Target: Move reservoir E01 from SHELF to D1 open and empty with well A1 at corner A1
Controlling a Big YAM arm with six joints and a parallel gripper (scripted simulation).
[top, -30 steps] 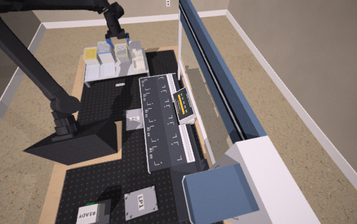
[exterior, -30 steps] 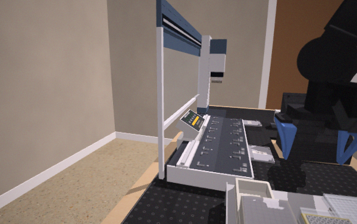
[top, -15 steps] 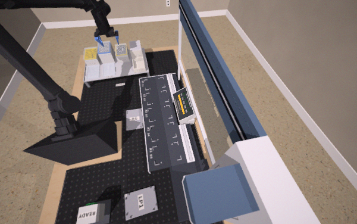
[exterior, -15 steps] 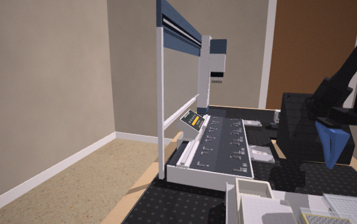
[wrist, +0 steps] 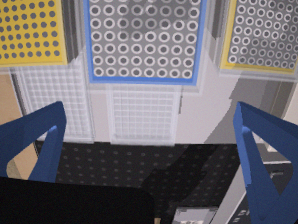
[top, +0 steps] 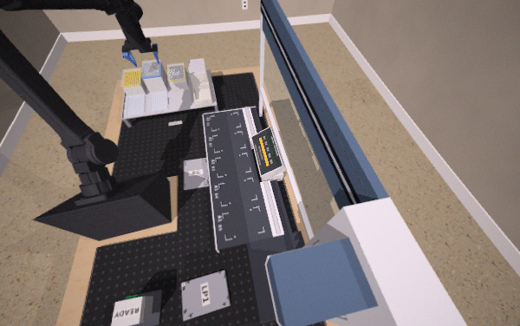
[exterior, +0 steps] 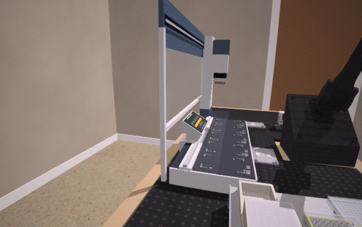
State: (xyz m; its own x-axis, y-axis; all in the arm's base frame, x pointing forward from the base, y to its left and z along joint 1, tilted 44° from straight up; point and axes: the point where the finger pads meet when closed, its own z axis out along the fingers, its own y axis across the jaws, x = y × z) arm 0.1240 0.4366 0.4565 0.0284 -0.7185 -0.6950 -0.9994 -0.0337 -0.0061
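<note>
The white block is 21 cm ahead of my hand, 5 cm to the left of it and 9 cm below it. From my hand the other things lie so: shelf (5 cm ahead, 2 cm to the right, 16 cm below); pipetting head (35 cm ahead, 101 cm to the right, 18 cm above).
</note>
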